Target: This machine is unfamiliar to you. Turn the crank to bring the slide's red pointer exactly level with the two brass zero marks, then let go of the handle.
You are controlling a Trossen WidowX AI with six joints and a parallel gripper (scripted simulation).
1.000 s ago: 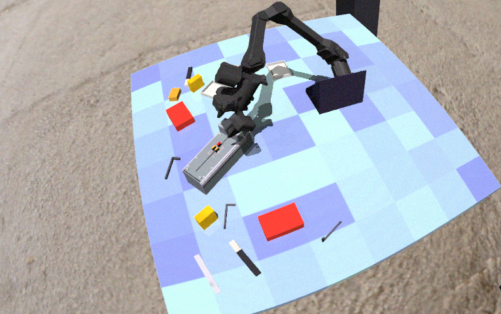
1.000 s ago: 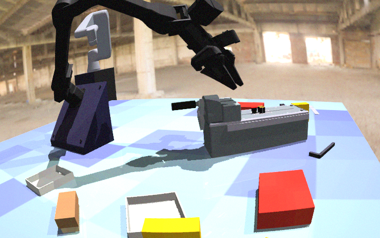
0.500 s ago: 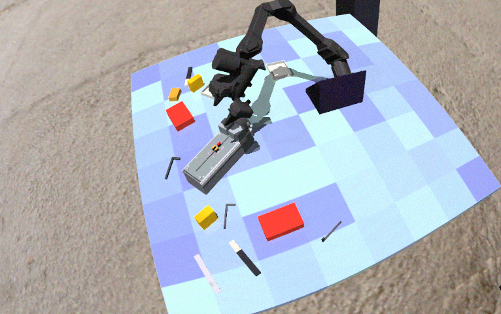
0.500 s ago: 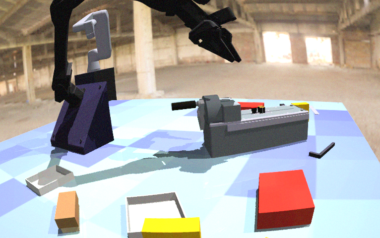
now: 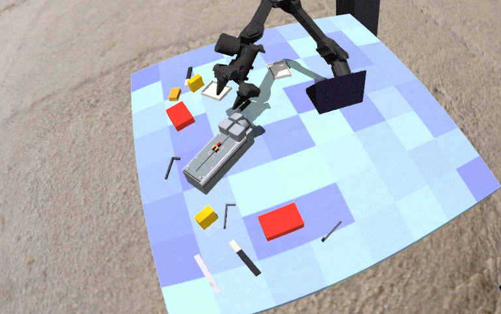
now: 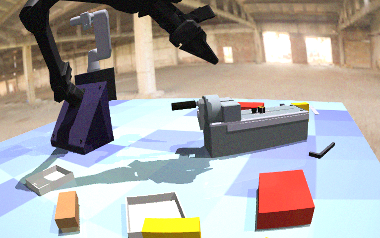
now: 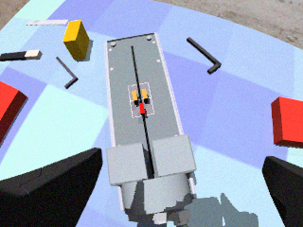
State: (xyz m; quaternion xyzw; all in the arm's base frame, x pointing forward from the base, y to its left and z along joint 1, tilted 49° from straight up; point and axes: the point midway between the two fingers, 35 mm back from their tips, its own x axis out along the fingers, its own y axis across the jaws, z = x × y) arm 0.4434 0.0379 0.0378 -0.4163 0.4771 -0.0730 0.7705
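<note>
Right now my gripper tip is 7 cm past the dark crank handle, 4 cm to the left of it and 8 cm above it. The rest, counted from my gripper tip: red pointer (6 cm ahead, 6 cm to the left, 12 cm below); then tan block (14 cm behind, 36 cm to the right, 19 cm below).
</note>
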